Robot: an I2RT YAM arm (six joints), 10 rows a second.
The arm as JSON. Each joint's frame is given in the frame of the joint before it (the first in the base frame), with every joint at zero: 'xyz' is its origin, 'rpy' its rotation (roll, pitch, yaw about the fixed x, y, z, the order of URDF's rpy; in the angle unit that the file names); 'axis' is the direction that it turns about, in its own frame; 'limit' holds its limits. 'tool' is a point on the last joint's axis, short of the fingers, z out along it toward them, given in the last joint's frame.
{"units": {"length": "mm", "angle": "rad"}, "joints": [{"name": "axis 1", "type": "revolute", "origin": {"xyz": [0.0, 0.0, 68.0], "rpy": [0.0, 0.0, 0.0]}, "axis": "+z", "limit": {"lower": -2.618, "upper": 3.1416}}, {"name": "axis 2", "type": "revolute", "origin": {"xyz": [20.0, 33.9, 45.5], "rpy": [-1.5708, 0.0, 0.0]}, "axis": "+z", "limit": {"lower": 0.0, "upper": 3.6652}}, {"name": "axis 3", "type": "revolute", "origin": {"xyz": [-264.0, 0.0, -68.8], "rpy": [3.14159, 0.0, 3.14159]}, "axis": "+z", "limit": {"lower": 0.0, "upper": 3.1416}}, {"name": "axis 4", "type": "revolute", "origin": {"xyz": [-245.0, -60.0, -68.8], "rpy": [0.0, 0.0, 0.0]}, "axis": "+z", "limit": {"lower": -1.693, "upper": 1.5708}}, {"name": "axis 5", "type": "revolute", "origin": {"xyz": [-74.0, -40.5, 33.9], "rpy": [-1.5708, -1.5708, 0.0]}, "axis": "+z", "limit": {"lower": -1.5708, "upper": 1.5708}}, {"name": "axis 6", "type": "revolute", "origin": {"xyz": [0.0, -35.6, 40.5], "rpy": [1.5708, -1.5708, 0.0]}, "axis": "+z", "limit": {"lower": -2.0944, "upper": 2.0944}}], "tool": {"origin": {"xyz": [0.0, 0.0, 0.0], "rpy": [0.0, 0.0, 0.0]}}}
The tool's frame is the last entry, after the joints.
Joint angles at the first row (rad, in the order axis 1, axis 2, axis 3, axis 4, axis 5, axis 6):
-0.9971 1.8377 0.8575 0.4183 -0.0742 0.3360
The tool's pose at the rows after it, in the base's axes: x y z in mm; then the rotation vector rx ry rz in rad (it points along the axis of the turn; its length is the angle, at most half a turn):
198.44 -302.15 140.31 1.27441 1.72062 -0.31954
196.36 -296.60 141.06 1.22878 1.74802 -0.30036
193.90 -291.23 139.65 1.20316 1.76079 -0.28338
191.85 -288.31 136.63 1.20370 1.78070 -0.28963
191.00 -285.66 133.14 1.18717 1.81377 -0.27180
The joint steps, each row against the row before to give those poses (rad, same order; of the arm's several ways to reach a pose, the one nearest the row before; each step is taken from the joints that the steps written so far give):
0.0000 -0.0235 -0.0320 0.0151 -0.0011 -0.0162
0.0000 -0.0201 -0.0233 0.0035 -0.0356 -0.0297
0.0000 -0.0140 -0.0266 0.0133 -0.0241 -0.0131
0.0000 -0.0037 -0.0134 -0.0061 0.0040 -0.0135
0.0000 0.0007 -0.0076 -0.0136 -0.0206 -0.0206

